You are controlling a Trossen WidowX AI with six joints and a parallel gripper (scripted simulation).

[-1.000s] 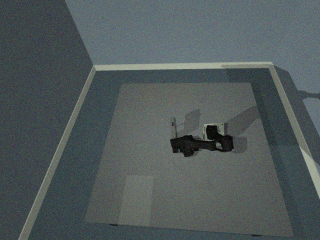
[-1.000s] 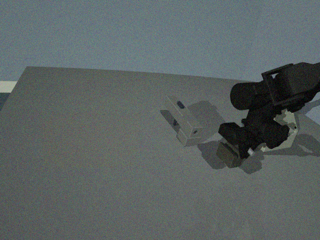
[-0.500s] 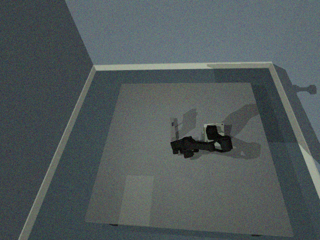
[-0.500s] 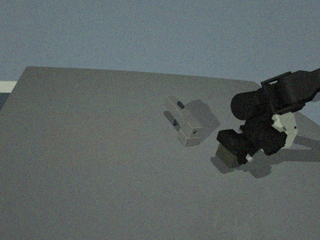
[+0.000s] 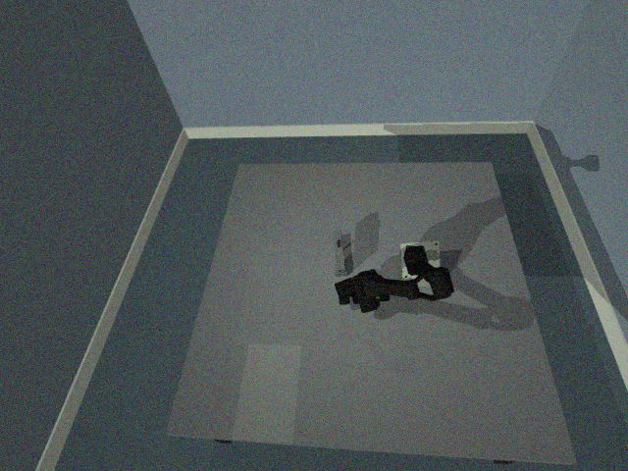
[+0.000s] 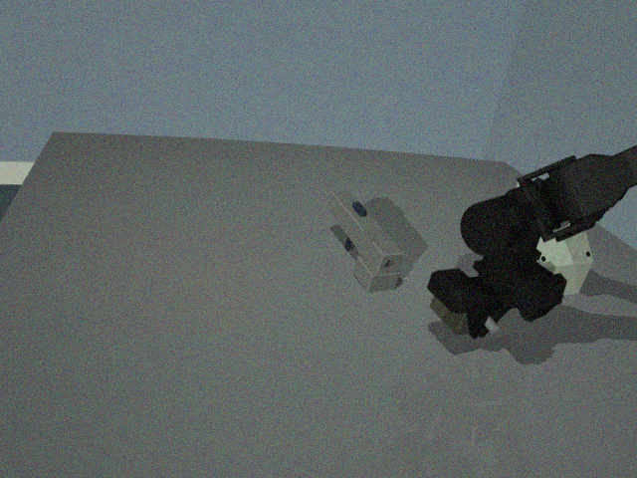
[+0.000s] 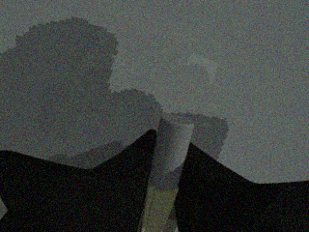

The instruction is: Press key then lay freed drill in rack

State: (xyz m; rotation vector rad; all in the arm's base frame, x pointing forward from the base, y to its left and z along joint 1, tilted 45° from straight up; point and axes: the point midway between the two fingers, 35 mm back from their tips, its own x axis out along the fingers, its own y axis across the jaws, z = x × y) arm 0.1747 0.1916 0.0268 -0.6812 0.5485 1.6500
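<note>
The drill lies 40 mm to the right of my gripper tip and 40 mm above it. Round my gripper tip: dark boxy rack: 50 mm to the right, 10 mm above; dark key: 240 mm to the right, 100 mm ahead, 50 mm above; grey holder block: 210 mm to the right, 100 mm ahead, 40 mm above.
</note>
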